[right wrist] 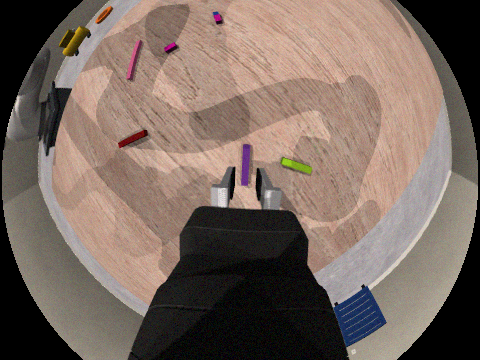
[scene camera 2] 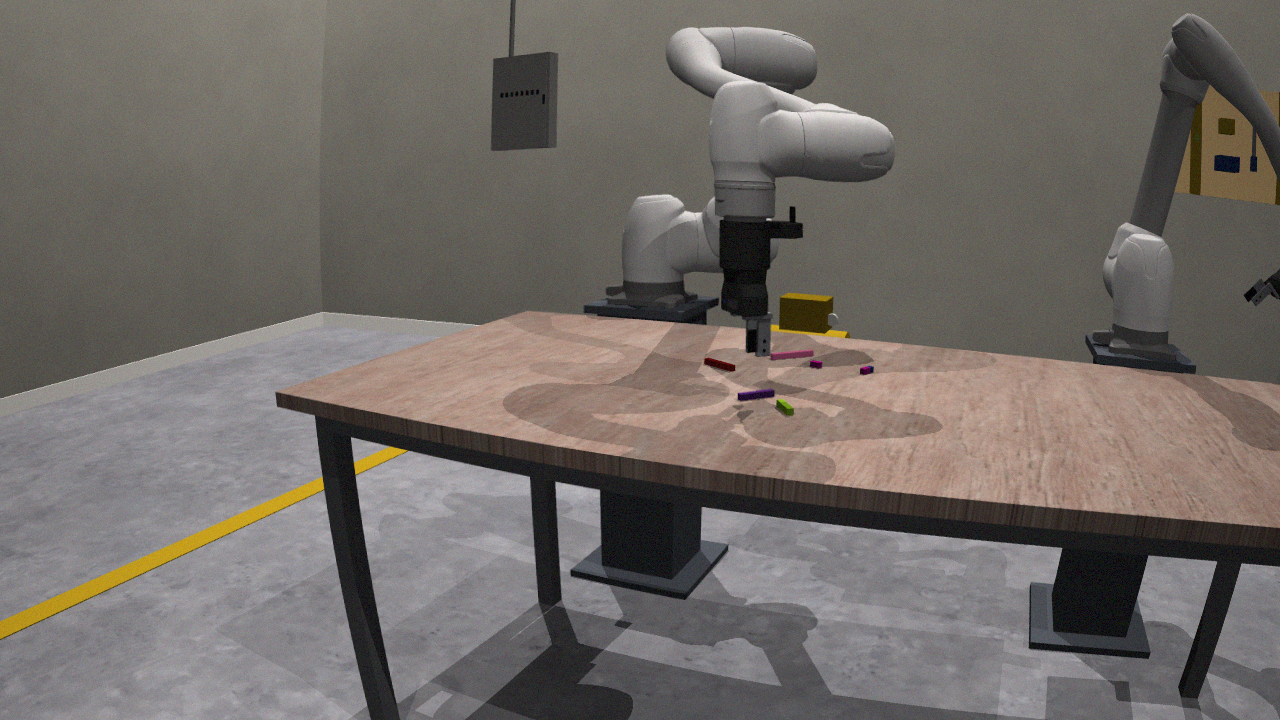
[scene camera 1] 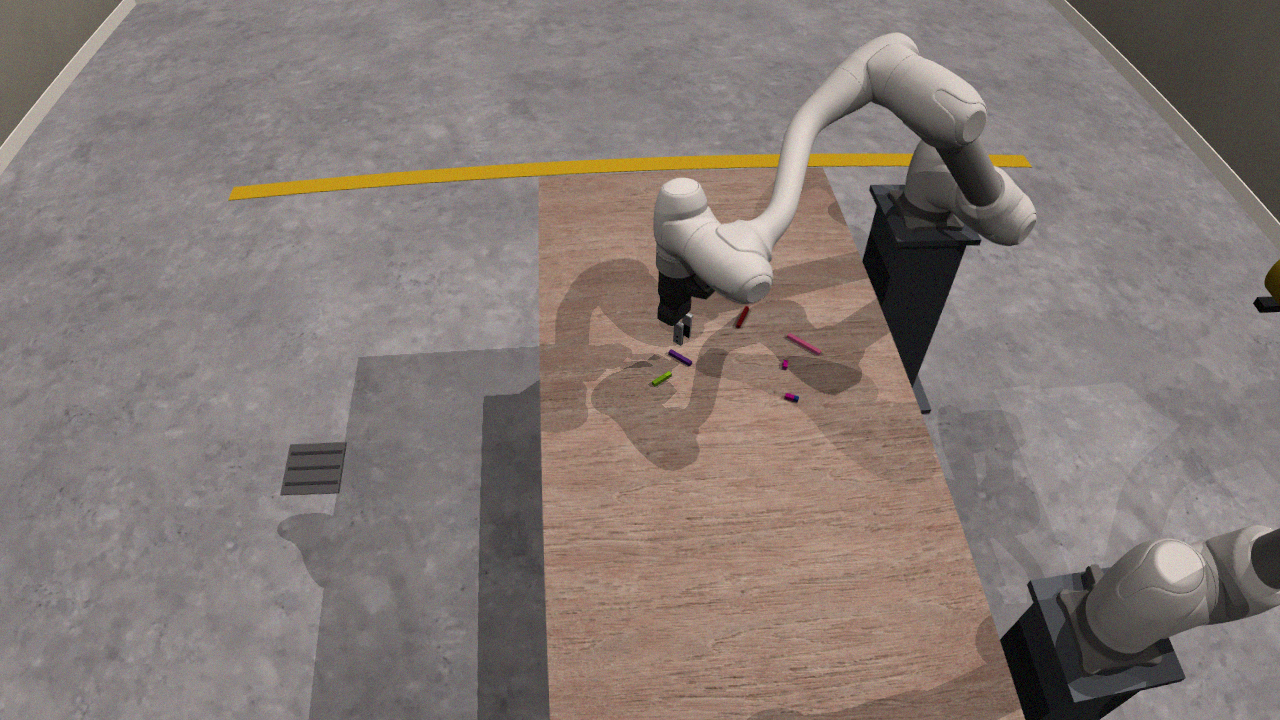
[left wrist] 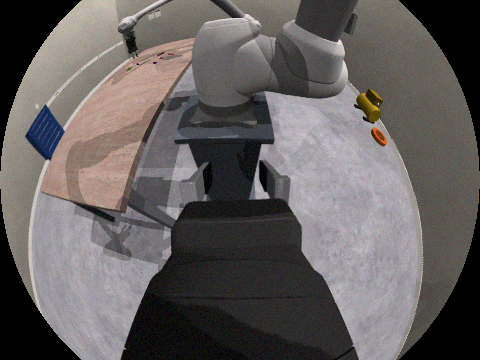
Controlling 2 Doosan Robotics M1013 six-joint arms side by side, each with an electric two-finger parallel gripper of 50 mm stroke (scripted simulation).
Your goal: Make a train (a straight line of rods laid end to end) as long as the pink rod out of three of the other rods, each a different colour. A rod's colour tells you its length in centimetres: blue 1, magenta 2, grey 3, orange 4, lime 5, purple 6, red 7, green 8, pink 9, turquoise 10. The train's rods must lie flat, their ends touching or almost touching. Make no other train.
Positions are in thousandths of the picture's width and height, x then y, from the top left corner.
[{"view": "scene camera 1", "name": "my right gripper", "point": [532, 470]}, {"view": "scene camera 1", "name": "arm pedestal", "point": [713, 395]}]
